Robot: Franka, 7 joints.
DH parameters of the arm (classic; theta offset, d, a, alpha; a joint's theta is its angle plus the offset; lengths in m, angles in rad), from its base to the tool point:
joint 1: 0 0.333 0 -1.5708
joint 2: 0 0 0 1.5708
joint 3: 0 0.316 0.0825 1.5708
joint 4: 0 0 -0.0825 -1.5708
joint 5: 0 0.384 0 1.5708
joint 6: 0 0 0.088 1.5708
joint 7: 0 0.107 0 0
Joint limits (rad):
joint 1: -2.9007..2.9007
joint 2: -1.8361..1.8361
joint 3: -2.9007..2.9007
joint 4: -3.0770..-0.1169
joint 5: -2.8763..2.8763
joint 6: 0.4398..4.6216
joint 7: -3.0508..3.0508
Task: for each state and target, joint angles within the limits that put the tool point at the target. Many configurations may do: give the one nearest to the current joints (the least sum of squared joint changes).
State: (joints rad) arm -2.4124 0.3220 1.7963 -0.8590 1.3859 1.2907 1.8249
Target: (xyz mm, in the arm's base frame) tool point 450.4 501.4 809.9
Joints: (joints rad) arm -1.9743 -0.6183 2.1491 -0.6455 1.5457 1.7918 1.8249
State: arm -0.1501 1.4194 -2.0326 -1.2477 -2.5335 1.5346 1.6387
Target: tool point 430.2 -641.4 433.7
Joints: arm -0.3168 1.6772 -1.7872 -1.3343 -2.5649 1.5604 1.6387
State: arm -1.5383 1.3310 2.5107 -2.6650 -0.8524 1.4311 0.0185
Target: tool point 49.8 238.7 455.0
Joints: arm -1.1425 1.1819 2.7867 -2.8421 -0.7292 1.5871 0.0185
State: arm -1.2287 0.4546 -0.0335 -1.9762 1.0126 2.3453 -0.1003
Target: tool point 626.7 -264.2 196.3
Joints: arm -0.7256 0.7355 0.3474 -1.6866 1.0270 2.3576 -0.1003
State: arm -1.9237 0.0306 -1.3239 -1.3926 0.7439 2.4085 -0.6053
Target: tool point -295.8 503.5 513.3
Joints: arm -2.3992 0.0400 -1.8287 -1.9546 0.6885 2.2195 -0.6053
